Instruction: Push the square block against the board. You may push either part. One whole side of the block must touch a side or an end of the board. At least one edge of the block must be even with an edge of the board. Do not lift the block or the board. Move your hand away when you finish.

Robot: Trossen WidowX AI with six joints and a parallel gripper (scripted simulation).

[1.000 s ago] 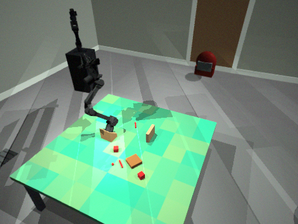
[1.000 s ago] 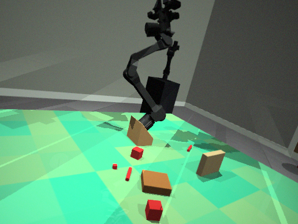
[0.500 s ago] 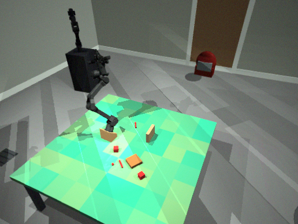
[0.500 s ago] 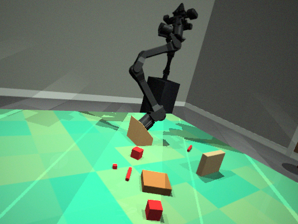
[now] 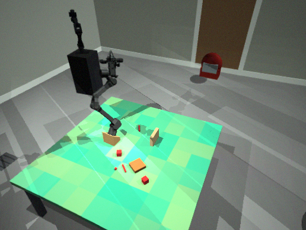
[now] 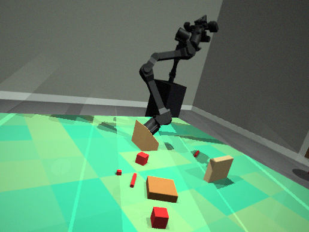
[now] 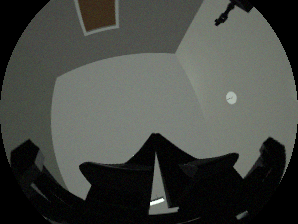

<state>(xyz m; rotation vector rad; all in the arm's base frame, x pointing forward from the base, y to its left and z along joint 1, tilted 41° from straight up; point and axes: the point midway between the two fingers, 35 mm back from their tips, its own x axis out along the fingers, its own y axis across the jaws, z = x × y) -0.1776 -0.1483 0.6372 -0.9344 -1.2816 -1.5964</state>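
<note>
The board is 430 mm ahead of my gripper tip, 190 mm to the right of it and 670 mm below it. From my gripper tip the other things lie so: square block (390 mm ahead, 510 mm to the right, 710 mm below); small red piece (240 mm ahead, 580 mm to the right, 720 mm below).
</note>
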